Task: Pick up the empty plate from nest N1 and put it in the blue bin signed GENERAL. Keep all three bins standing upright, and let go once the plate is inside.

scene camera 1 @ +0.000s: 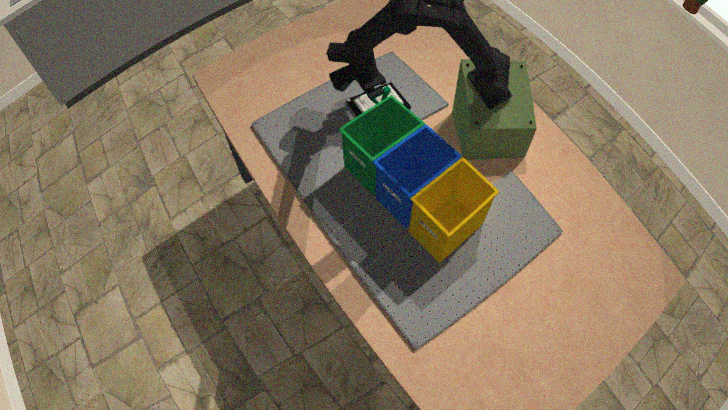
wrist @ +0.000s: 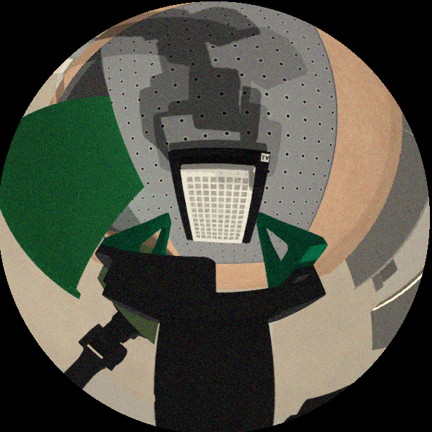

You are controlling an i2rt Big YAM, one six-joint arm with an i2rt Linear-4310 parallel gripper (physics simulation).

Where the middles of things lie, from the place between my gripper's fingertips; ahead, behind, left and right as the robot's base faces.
Right now my hand is 4 cm above the plate [wrist: 217, 195] and 2 cm past it. Round my hand: blue bin [scene camera 1: 401, 172] 32 cm to the left, 5 cm ahead, 3 cm above; green bin [scene camera 1: 368, 136] 19 cm to the left, 8 cm ahead, 3 cm above; black nest [wrist: 201, 154] 5 cm below, 2 cm behind.
